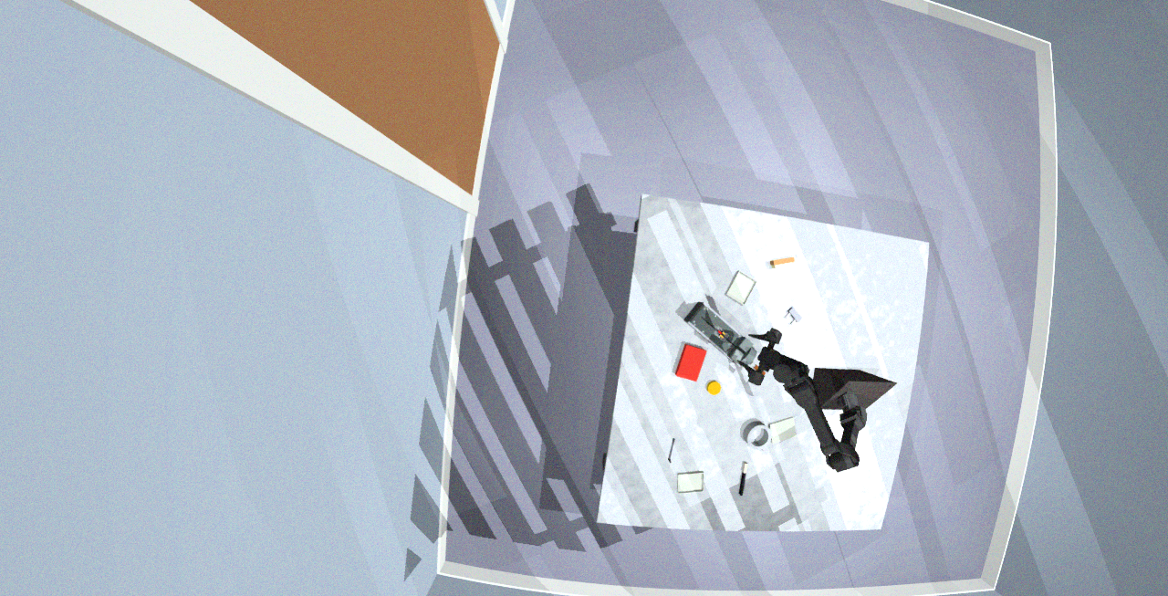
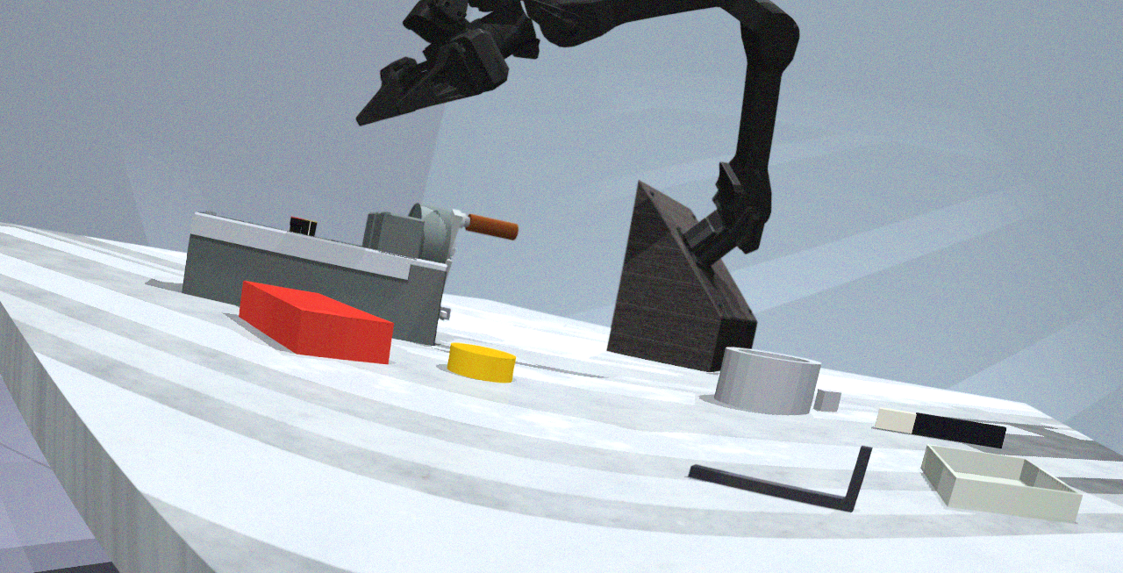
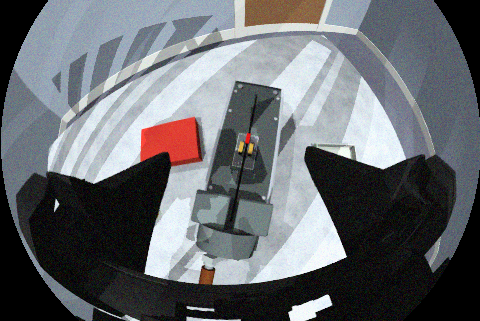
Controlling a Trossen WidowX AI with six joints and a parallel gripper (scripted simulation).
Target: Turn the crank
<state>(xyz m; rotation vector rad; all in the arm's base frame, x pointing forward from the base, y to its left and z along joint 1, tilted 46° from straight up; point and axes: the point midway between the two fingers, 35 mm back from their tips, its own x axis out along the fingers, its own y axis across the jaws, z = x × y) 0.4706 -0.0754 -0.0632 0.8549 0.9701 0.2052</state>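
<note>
Right now the brown handle is 120 mm behind my gripper tip, 80 mm below it and 70 mm to the left of it. Round my gripper tip: yellow disc (190 mm to the left, 190 mm below, 10 mm behind); red pointer (120 mm below, 50 mm ahead, 30 mm to the right); black L-shaped bar (480 mm to the left, 190 mm below, 80 mm ahead).
</note>
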